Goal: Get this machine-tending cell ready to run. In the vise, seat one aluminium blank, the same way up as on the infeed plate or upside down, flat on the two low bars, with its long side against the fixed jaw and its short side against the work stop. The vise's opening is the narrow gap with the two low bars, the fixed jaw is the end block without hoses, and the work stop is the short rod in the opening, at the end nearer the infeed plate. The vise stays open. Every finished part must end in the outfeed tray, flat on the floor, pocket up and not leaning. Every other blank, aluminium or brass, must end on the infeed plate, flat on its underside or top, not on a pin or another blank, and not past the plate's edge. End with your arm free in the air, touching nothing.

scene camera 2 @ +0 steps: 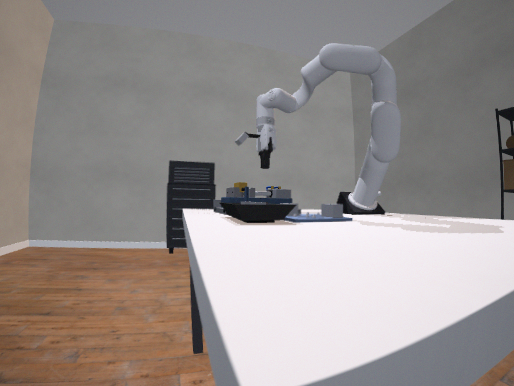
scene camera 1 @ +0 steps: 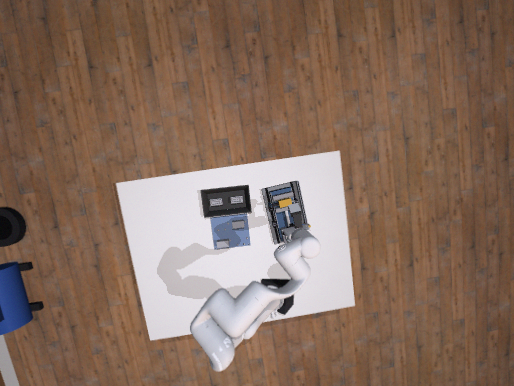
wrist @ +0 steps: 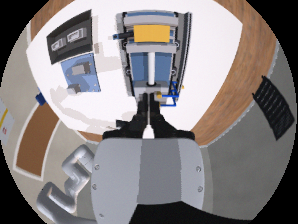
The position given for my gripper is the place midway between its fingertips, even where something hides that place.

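Observation:
There's a vise (wrist: 139, 60) that I can see, and my gripper's visible too: that's the gripper (scene camera 2: 265, 168), and from the wrist it's the same gripper (wrist: 148, 99).

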